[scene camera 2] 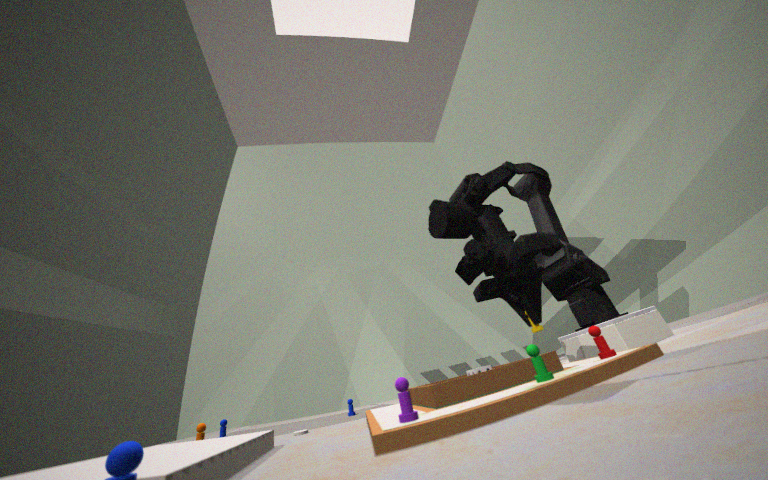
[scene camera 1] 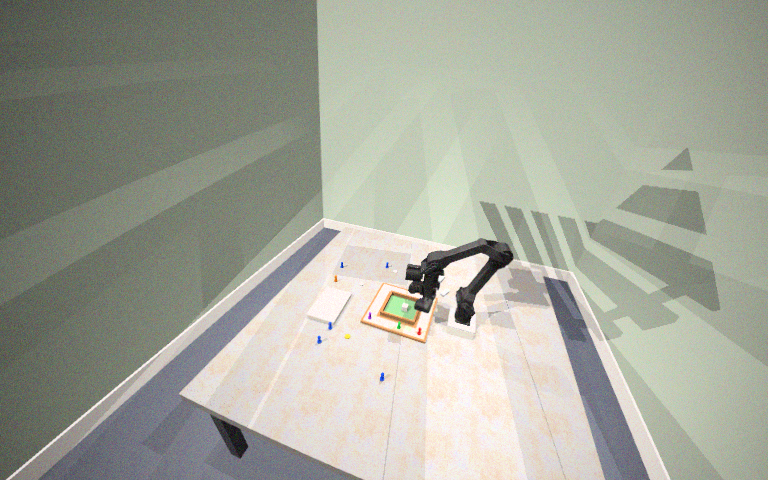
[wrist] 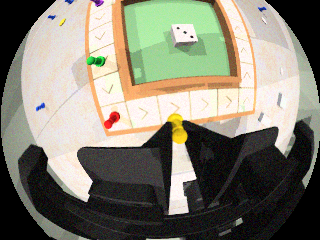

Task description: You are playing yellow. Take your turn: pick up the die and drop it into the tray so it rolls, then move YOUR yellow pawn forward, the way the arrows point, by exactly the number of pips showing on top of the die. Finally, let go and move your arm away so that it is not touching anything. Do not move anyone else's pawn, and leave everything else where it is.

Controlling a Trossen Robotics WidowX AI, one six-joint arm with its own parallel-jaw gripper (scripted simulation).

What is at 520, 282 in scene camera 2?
The gripper.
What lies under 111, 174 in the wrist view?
The gripper.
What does the gripper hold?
A yellow pawn.
